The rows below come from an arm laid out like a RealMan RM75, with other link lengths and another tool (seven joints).
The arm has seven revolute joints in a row. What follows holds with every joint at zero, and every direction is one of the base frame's. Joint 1 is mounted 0.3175 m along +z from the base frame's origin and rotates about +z. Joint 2 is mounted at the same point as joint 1 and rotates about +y. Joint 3 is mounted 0.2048 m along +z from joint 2 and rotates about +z. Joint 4 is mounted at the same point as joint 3 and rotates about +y. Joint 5 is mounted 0.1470 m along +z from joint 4 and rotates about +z. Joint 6 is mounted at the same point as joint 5 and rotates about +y. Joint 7 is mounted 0.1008 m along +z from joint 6 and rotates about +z. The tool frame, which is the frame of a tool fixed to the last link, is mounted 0.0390 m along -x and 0.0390 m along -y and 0.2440 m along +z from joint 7; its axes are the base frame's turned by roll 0.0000, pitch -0.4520 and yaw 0.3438 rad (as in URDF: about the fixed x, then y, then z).
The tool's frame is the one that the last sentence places.
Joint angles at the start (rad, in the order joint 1, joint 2, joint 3, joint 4, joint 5, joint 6, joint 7):
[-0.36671, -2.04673, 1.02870, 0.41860, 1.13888, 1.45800, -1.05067]
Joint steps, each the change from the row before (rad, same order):
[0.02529, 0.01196, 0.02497, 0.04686, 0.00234, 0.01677, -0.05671]
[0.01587, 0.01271, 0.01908, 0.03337, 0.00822, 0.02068, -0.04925]
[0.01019, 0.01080, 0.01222, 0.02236, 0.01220, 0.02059, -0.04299]
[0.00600, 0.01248, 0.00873, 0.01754, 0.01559, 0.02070, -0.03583]
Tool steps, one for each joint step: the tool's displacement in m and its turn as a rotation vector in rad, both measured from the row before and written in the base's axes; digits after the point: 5 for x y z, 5 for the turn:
[0.00260, -0.00849, 0.00071, -0.02959, -0.00857, -0.01055]
[0.00366, -0.00922, -0.00140, -0.03457, -0.00632, -0.01423]
[0.00300, -0.00900, -0.00268, -0.03585, -0.00603, -0.01088]
[0.00215, -0.00864, -0.00280, -0.03405, 0.00058, -0.01289]

